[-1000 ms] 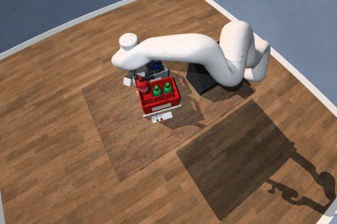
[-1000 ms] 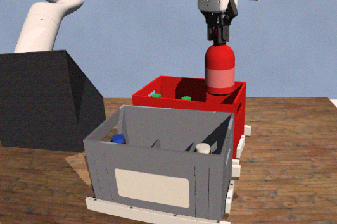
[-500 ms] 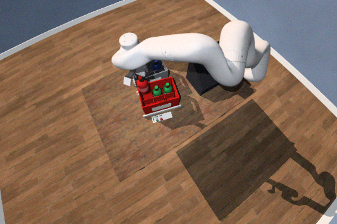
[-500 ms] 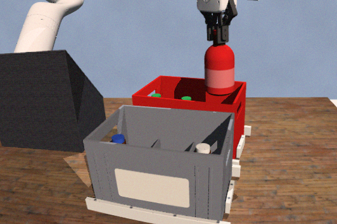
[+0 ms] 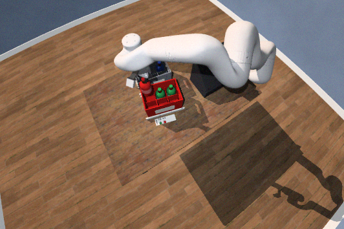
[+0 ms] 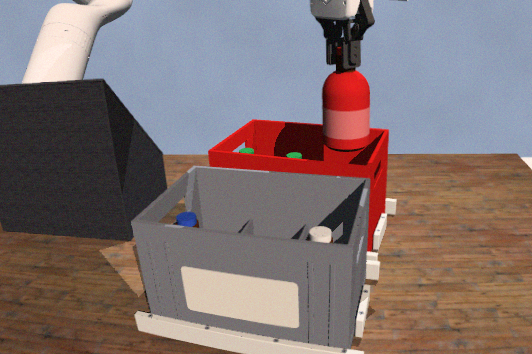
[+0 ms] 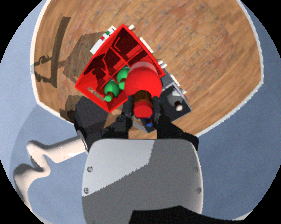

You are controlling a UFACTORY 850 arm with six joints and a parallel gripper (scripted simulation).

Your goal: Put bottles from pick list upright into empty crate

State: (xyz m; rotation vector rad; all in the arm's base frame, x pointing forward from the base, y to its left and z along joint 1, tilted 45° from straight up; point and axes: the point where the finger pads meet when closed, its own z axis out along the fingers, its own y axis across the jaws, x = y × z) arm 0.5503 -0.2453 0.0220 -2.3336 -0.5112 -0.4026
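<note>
Now: the red-capped bottle 7 cm below my hand. The rest, counted from my hand: grey crate: 25 cm below, 15 cm to the right, 13 cm behind; then red crate: 25 cm below, 8 cm to the left, 6 cm behind; then green-capped bottle: 25 cm below, 8 cm behind, 4 cm to the left.
</note>
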